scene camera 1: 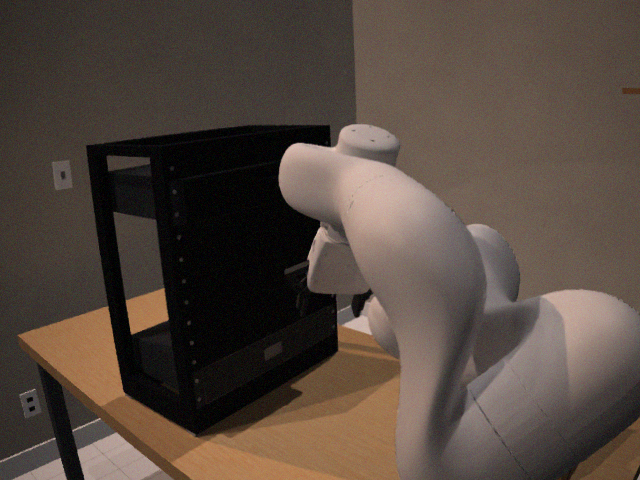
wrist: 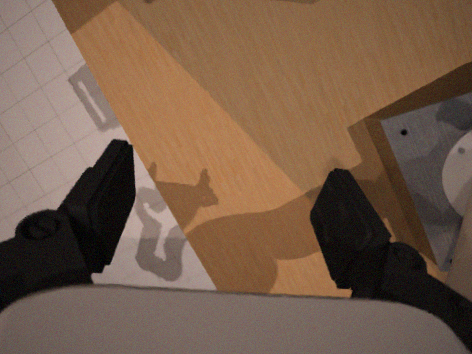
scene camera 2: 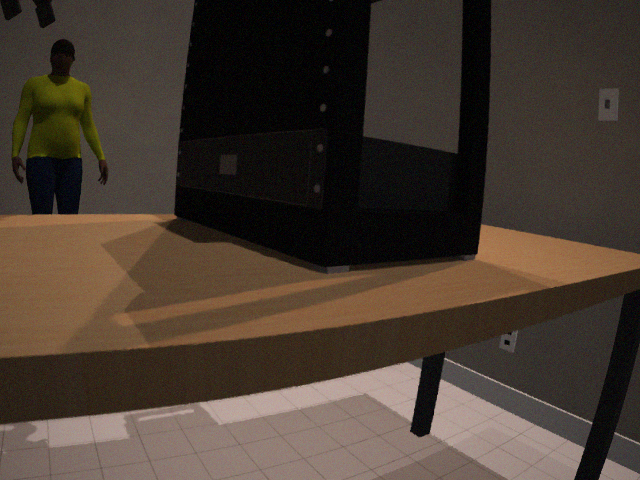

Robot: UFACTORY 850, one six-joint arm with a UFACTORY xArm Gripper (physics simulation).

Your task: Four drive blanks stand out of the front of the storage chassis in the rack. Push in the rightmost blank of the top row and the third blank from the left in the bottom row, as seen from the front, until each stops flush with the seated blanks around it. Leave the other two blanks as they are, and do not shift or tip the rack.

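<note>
The black rack stands upright on the table. Its front is very dark, and the arm covers part of it in scene camera 1. The four drive blanks cannot be told apart in the scene views, so how far any stands out is not visible. The rack does not show in the wrist view. My gripper is open and empty, its two black fingers pointing down and wide apart. In scene camera 1 it appears in front of the rack's right part; the exact gap cannot be told.
A grey panel with a pale label spans the rack's lower front. The wooden table carries the rack. The arm's metal base plate is at the right in the wrist view. A person in yellow stands behind the table.
</note>
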